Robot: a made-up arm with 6 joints.
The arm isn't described. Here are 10 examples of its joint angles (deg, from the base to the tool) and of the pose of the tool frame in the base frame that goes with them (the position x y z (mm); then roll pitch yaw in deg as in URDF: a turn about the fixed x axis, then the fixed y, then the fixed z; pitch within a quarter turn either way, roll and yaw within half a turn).
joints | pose
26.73 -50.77 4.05 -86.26 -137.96 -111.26 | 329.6 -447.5 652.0 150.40 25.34 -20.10
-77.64 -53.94 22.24 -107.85 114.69 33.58 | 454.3 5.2 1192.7 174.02 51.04 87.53
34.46 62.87 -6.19 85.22 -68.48 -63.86 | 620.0 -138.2 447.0 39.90 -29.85 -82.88
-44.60 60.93 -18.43 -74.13 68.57 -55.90 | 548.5 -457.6 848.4 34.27 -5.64 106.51
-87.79 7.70 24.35 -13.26 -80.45 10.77 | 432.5 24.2 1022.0 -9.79 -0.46 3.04
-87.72 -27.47 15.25 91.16 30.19 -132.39 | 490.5 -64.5 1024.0 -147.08 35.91 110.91
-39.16 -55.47 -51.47 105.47 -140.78 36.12 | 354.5 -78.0 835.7 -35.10 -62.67 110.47
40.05 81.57 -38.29 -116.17 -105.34 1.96 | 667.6 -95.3 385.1 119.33 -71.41 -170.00
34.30 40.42 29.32 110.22 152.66 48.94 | 527.1 -245.7 623.6 139.85 -29.16 -104.97
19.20 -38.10 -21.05 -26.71 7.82 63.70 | 432.6 -369.2 552.7 -50.62 16.66 -2.01
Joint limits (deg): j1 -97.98..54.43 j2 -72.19..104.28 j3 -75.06..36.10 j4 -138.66..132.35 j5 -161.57..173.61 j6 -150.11..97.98
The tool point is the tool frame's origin. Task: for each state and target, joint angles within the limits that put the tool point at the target. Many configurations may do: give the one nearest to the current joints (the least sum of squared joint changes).
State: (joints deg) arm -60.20 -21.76 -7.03 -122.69 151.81 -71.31
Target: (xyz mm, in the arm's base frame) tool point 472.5 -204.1 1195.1
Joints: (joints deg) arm -60.92 -23.13 34.02 -93.14 153.99 -72.51
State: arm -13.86 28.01 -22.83 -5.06 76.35 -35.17
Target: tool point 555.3 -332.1 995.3
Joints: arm -46.62 15.13 -34.37 0.37 77.73 -37.56
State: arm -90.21 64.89 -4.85 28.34 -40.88 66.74
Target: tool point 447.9 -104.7 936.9
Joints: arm -97.98 67.90 -55.97 38.89 -46.45 69.56
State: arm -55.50 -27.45 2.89 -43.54 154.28 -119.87
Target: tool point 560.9 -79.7 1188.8
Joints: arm -74.08 -3.25 -1.61 -56.76 151.44 -118.83
